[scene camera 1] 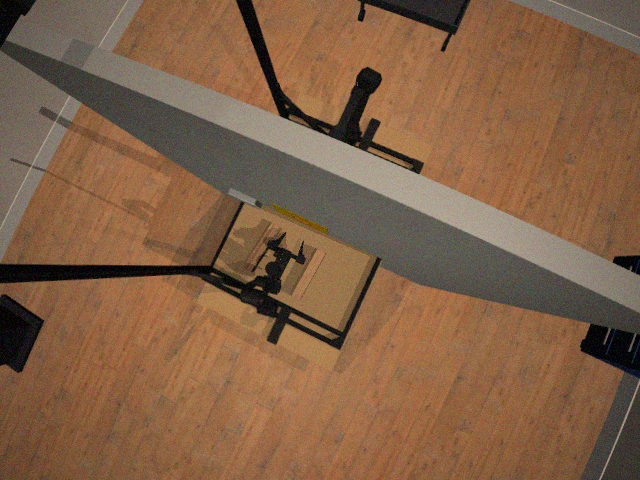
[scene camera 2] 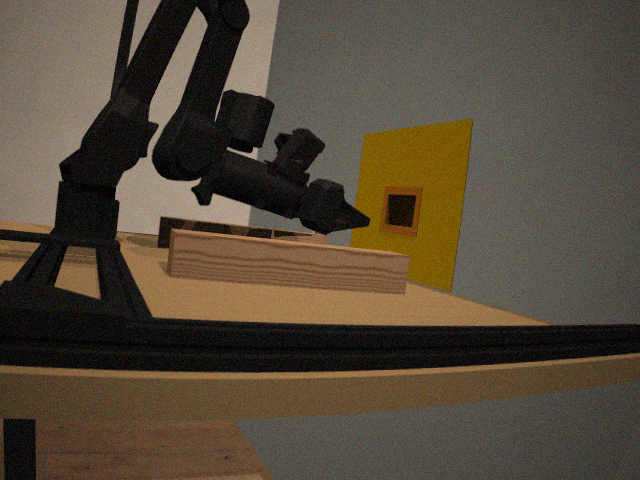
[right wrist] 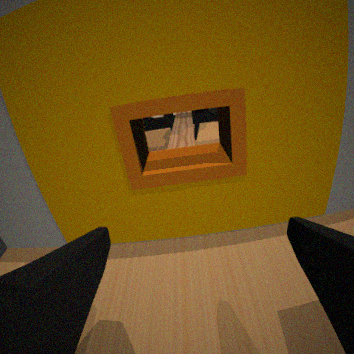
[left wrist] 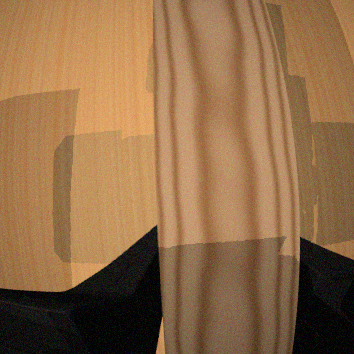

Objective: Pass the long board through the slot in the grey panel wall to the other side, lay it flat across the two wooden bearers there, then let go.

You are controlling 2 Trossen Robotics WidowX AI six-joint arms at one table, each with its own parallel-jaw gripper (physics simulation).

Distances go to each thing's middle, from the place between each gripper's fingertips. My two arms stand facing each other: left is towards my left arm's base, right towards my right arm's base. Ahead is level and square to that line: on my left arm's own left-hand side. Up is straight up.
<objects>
The slot (scene camera 2: 401, 206) lies 100 mm to the left of my right hand and 20 mm above it.
My left hand is 240 mm to the left of the slot and 90 mm below it.
</objects>
